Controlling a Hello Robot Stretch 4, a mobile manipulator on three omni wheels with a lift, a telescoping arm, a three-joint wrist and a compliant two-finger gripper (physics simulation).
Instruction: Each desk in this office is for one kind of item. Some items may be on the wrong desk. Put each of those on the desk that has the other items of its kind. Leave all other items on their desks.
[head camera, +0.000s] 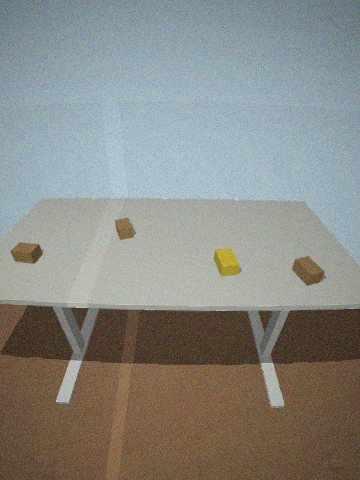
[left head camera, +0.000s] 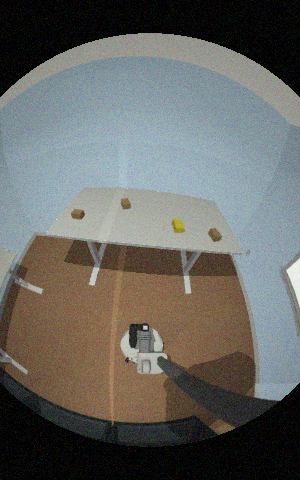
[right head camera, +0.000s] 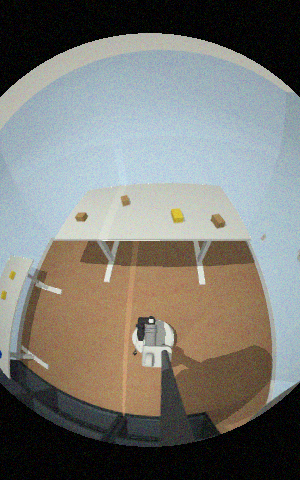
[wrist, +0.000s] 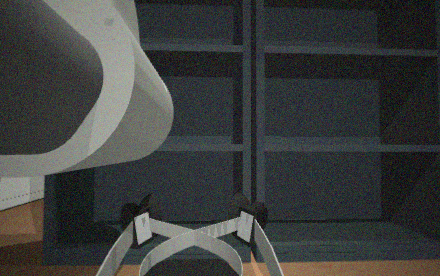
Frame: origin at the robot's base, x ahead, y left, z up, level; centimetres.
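Where they show: gripper, fingertip midpoint: (left head camera: 132, 363) (right head camera: 139, 355) (wrist: 195, 210).
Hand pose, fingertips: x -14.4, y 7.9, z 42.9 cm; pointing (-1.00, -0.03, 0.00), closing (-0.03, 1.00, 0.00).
Note:
Things, the pixels of their top centre, and the offset from my fingertips. "spot": a spot on its surface instead. Level surfaces: height alone.
- yellow block, middle of its top: (head camera: 226, 256) (right head camera: 176, 212) (left head camera: 178, 222) dx +93.5, dy -26.8, dz +53.8 cm
- desk ahead, surface spot: (head camera: 170, 290) (left head camera: 149, 237) (right head camera: 146, 230) spot: dx +81.6, dy -6.5, dz +49.3 cm
- second desk, its level: dz +26.3 cm
- window, surface spot: (left head camera: 295, 280) spot: dx +38.8, dy -166.3, dz +46.1 cm
A yellow block (head camera: 227, 262) (left head camera: 178, 226) (right head camera: 177, 215) lies on the desk ahead (head camera: 170, 290) (left head camera: 145, 235) (right head camera: 145, 230), right of its middle. Three brown blocks share that desk: one at the right (head camera: 308, 270) (left head camera: 215, 234) (right head camera: 218, 220), one further back left of the middle (head camera: 124, 228) (left head camera: 126, 203) (right head camera: 125, 200), one at the left (head camera: 27, 252) (left head camera: 77, 214) (right head camera: 81, 216). In the right head view, a second desk (right head camera: 19, 280) at the left edge holds two yellow blocks (right head camera: 12, 275) (right head camera: 4, 295) and part of a blue item (right head camera: 0, 354). My gripper (wrist: 195, 210) is open and empty, away from both desks.
A dark shelf unit (wrist: 252, 100) stands in front of the wrist camera, and its dark edge shows low in both side head views. A window (left head camera: 295, 280) is at the right in the left head view. The desk ahead has splayed legs (head camera: 70, 380) reaching forward on the floor.

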